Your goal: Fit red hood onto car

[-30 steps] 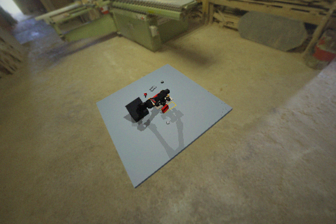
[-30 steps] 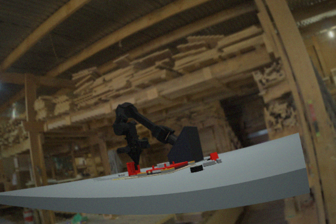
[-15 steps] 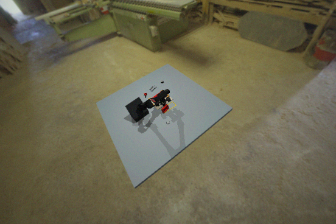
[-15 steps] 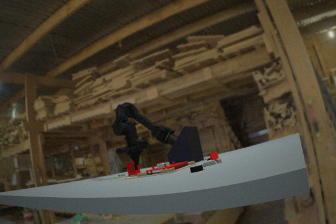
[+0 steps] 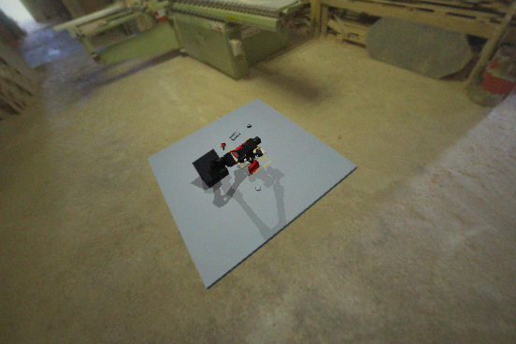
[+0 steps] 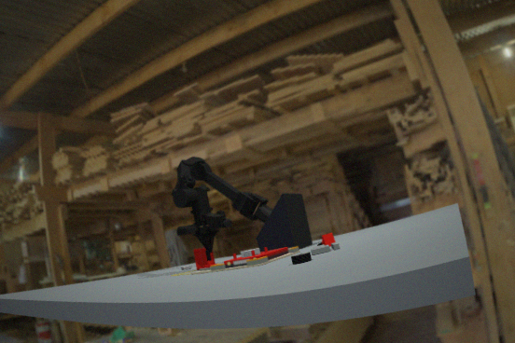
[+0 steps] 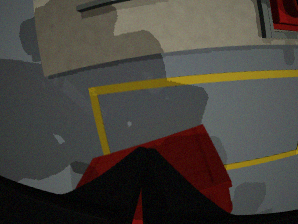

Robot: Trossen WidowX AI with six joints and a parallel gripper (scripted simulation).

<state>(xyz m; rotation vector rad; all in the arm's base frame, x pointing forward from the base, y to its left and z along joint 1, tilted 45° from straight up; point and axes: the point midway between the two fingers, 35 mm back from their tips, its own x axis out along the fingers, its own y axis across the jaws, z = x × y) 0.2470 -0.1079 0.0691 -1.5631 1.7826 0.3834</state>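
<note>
Right now my gripper tip is 1 cm past the red hood, 3 cm to the left of it and 2 cm above it. Round my gripper tip: white piece (9 cm behind, 19 cm to the right, 5 cm below); black wheel (27 cm ahead, 42 cm to the left, 4 cm below).
</note>
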